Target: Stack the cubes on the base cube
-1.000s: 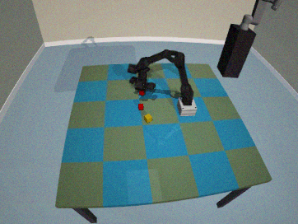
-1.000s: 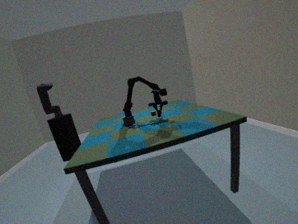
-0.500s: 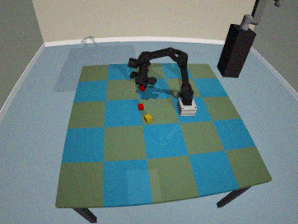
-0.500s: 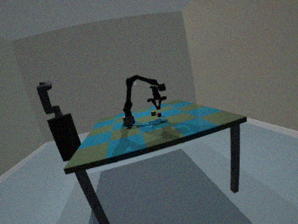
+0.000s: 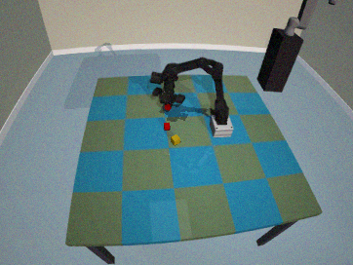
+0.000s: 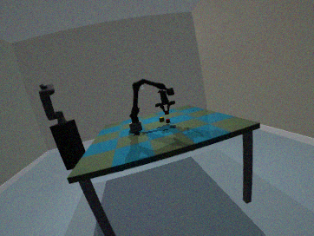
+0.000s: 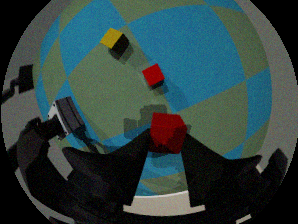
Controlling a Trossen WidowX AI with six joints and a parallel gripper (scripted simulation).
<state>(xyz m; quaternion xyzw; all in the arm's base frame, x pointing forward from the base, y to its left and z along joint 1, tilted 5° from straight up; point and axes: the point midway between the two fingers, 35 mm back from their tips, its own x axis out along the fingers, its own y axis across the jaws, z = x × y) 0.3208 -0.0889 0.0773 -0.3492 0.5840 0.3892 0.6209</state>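
Right now the yellow cube is 18 cm to the left of my gripper tip, 10 cm below it and 4 cm behind it. Round my gripper tip: red cube right at my gripper tip.
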